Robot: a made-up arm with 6 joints.
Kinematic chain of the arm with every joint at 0, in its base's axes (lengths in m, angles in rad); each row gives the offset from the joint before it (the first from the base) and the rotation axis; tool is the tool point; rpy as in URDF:
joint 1: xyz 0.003 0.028 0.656 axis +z
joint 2: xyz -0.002 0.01 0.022 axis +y
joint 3: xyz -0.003 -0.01 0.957 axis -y
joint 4: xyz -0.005 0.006 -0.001 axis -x
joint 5: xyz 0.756 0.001 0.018 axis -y
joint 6: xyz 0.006 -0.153 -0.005 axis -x
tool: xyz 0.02 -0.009 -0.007 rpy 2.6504 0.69 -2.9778
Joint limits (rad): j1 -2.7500..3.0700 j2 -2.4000..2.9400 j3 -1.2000..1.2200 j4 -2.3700..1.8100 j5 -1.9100..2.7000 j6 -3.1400..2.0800
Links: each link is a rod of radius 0.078 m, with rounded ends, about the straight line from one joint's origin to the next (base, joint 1, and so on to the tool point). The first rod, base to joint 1, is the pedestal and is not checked.
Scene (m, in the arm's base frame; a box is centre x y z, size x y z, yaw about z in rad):
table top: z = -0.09
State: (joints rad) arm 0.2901 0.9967 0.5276 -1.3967 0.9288 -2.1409
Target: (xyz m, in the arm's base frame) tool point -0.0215 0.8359 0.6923
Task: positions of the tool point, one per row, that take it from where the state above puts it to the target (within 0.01 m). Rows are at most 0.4 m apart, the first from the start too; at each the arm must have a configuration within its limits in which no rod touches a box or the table.
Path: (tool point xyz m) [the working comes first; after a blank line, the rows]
Joints at the target: 1.6192 0.6468 -0.4351 -1.6582 0.9080 -2.1345
Straight joint move there: clear.

1: 1.1537 0.6907 0.7097
2: 0.8558 0.8906 0.6947
3: 0.5343 0.9764 0.6865
4: 0.2299 0.9521 0.6856
5: -0.0215 0.8359 0.6923

